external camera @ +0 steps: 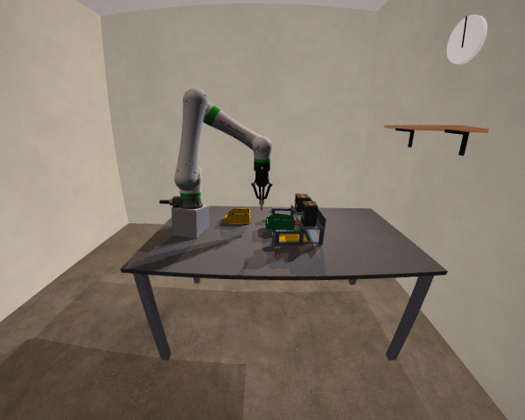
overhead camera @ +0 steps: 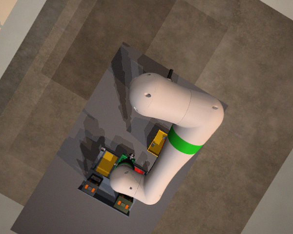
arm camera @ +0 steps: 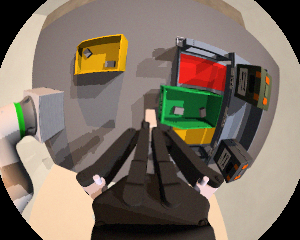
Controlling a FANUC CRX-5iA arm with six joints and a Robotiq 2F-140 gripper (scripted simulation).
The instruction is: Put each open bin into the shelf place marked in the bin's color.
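The green bin lies 12 cm ahead of my hand, 2 cm to the right of it and 12 cm below it. Also, from my hand: yellow-marked place (15 cm ahead, 14 cm to the right, 17 cm below); then red mark (19 cm ahead, 8 cm to the left, 17 cm below); then yellow bin (13 cm behind, 17 cm to the left, 14 cm below).
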